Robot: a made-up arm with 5 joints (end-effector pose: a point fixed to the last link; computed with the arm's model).
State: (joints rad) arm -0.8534 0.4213 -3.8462 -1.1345 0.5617
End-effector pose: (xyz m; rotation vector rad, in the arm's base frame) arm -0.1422 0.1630 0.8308 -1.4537 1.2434 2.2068
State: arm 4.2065 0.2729 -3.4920 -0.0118 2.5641
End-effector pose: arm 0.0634 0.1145 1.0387 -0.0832 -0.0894 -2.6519
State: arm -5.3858 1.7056 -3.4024 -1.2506 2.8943
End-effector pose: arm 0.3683 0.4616 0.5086 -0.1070 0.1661 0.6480
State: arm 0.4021 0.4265 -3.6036 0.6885 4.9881
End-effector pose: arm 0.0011 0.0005 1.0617 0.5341 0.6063 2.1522
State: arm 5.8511 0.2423 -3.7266 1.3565 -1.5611
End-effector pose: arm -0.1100 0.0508 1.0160 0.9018 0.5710 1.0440
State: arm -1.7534 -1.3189 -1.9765 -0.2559 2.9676
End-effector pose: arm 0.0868 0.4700 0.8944 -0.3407 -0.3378 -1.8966
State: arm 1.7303 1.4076 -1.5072 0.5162 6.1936
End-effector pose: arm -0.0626 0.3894 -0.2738 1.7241 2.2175 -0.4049
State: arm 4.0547 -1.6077 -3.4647 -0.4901 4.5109
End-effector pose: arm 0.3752 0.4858 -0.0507 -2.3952 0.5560 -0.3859
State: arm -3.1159 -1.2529 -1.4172 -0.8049 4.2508
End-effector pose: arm 0.1758 0.0045 0.9335 -0.3394 0.2043 -1.9852
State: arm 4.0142 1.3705 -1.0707 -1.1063 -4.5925
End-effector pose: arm -0.1942 -0.2314 -0.1787 -1.0740 -2.4775 1.1042
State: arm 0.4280 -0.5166 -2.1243 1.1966 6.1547
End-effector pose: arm 0.1543 0.0704 1.0255 -2.1346 -0.6098 -1.9337
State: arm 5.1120 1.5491 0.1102 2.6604 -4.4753
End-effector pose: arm -0.0766 0.1814 0.3148 -0.1221 1.4997 -2.1388
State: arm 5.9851 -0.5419 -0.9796 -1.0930 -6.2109
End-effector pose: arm 0.3584 -0.1101 0.7095 0.7531 -0.1411 2.8214
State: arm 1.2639 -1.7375 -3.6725 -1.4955 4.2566
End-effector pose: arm -0.1148 -0.3621 -0.1039 -0.2076 2.7838 0.8333
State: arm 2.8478 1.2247 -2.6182 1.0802 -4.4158
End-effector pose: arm -0.7551 0.2285 0.2874 -2.5609 -1.3666 0.3246
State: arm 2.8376 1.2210 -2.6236 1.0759 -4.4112
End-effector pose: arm -0.7533 0.2363 0.2939 -2.5608 -1.3423 0.3365
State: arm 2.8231 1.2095 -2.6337 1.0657 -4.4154
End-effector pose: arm -0.7508 0.2476 0.3099 -2.5427 -1.3162 0.3629
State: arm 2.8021 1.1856 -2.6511 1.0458 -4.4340
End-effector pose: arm -0.7464 0.2636 0.3411 -2.4946 -1.2875 0.4097
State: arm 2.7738 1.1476 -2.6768 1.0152 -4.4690
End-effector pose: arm -0.7376 0.2842 0.3896 -2.4105 -1.2543 0.4726
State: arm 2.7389 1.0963 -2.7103 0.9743 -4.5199
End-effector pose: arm -0.7211 0.3072 0.4544 -2.2897 -1.2149 0.5400
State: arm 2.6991 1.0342 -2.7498 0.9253 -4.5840
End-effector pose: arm -0.6943 0.3290 0.5313 -2.1379 -1.1678 0.5972
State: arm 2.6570 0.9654 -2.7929 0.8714 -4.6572
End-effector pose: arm -0.6564 0.3455 0.6141 -1.9660 -1.1140 0.6325
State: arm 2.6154 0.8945 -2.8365 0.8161 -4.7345
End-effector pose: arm -0.6092 0.3539 0.6955 -1.7882 -1.0558 0.6412
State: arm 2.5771 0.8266 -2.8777 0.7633 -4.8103
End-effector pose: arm -0.5577 0.3531 0.7688 -1.6190 -0.9973 0.6262
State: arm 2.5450 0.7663 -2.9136 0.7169 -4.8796
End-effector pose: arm -0.5080 0.3450 0.8290 -1.4709 -0.9443 0.5961
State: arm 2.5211 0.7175 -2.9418 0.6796 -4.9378
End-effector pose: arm -0.4660 0.3330 0.8738 -1.3527 -0.9015 0.5615
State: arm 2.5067 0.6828 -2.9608 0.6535 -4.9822
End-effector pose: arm -0.4363 0.3214 0.9031 -1.2691 -0.8736 0.5315
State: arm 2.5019 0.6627 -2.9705 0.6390 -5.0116
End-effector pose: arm -0.4203 0.3127 0.9188 -1.2198 -0.8620 0.5120
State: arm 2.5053 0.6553 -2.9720 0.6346 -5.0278
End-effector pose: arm -0.4168 0.3079 0.9236 -1.1998 -0.8655 0.5038
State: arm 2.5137 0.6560 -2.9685 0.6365 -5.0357
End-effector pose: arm -0.4212 0.3057 0.9218 -1.1977 -0.8789 0.5032
